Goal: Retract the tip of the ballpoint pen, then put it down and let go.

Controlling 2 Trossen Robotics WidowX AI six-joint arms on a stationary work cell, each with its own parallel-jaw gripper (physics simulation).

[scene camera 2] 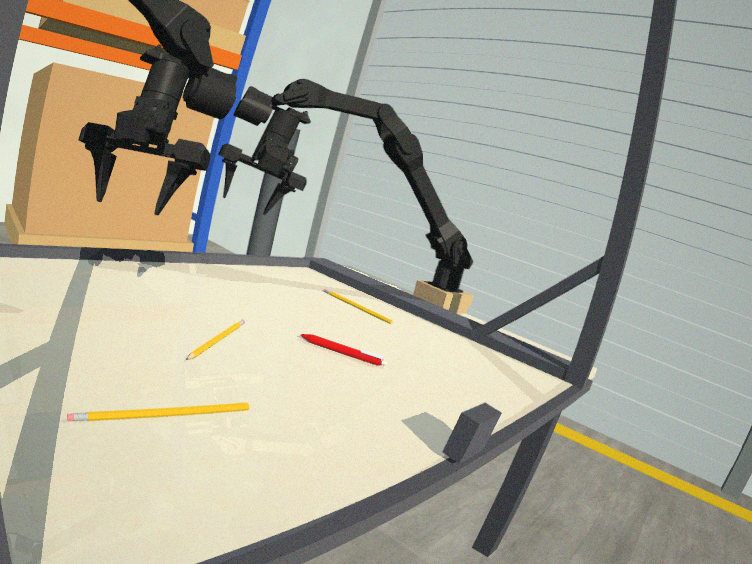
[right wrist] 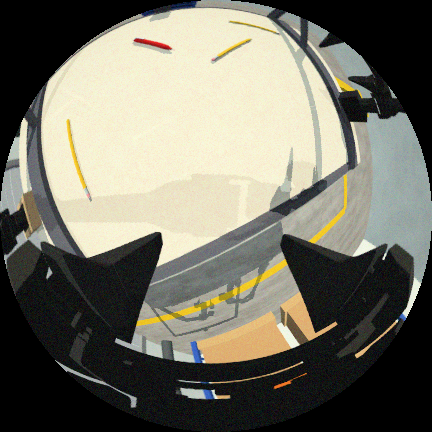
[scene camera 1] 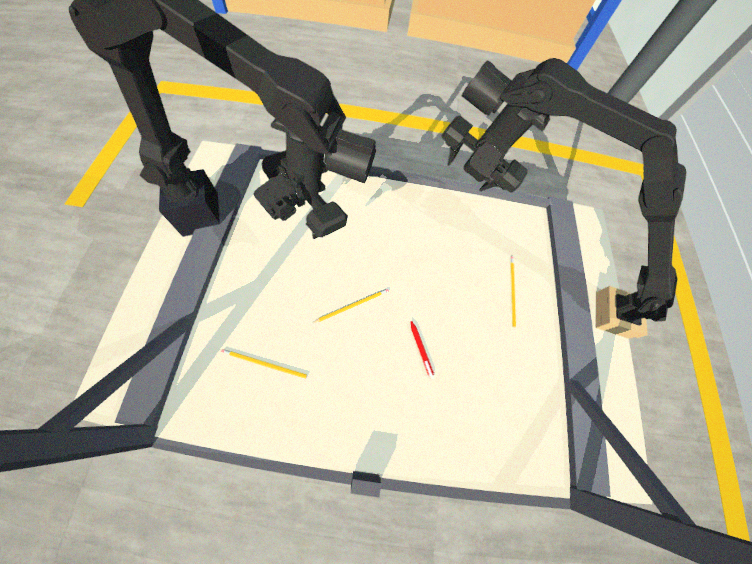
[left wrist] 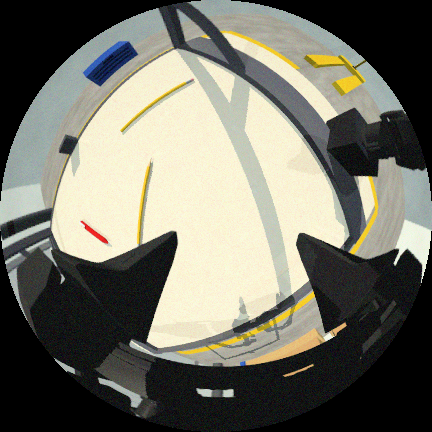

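Where they show: left gripper, fingertip midpoint: (scene camera 2: 126, 208) (scene camera 1: 302, 222) (left wrist: 240, 238); right gripper, fingertip midpoint: (scene camera 2: 244, 206) (right wrist: 224, 240) (scene camera 1: 464, 177); left arm's base, origin of the base link: (right wrist: 362, 104) (scene camera 1: 181, 189) (left wrist: 368, 140); right arm's base, origin of the base link: (scene camera 2: 445, 287) (scene camera 1: 628, 309).
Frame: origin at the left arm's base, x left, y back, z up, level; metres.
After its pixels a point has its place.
A red ballpoint pen (scene camera 1: 420, 347) @[y -0.433, x -0.463, z -0.095 m] (scene camera 2: 341, 347) @[y -0.430, x -0.466, z -0.096 m] (left wrist: 95, 232) @[y -0.429, x -0.448, z -0.098 m] (right wrist: 152, 44) @[y -0.441, x -0.451, z -0.099 m] lies flat on the pale table top (scene camera 1: 461, 424) @[y -0.466, x -0.637, z -0.107 m] (scene camera 2: 340, 424) @[y -0.231, x -0.543, z -0.106 m]. A small grey point shows at its tapered end in scene camera 2, and a white clip and white button show at its other end. My left gripper (scene camera 1: 301, 213) @[y -0.249, x -0.184, z 0.042 m] (scene camera 2: 128, 207) @[y -0.249, x -0.184, z 0.042 m] (left wrist: 240, 238) @[y -0.249, x -0.184, z 0.042 m] is open and empty, raised above the far left part of the table. My right gripper (scene camera 1: 467, 176) @[y -0.626, x -0.142, z 0.038 m] (scene camera 2: 245, 204) @[y -0.626, x -0.142, z 0.038 m] (right wrist: 224, 240) @[y -0.626, x -0.142, z 0.038 m] is open and empty, raised near the far edge. Both are well away from the pen.
Yellow pencils lie around the pen: one (scene camera 1: 352, 305) @[y -0.315, x -0.331, z -0.100 m] (scene camera 2: 215, 339) @[y -0.300, x -0.334, z -0.100 m] left of it, one (scene camera 1: 513, 294) @[y -0.701, x -0.404, z -0.100 m] (scene camera 2: 358, 305) @[y -0.702, x -0.399, z -0.100 m] toward the right rail, one (scene camera 1: 264, 364) @[y -0.105, x -0.411, z -0.100 m] (scene camera 2: 157, 412) @[y -0.096, x -0.406, z -0.101 m] farther left. A dark block (scene camera 1: 366, 483) @[y -0.251, x -0.669, z -0.049 m] (scene camera 2: 473, 431) @[y -0.222, x -0.674, z -0.061 m] sits at the near edge. Dark rails frame the table.
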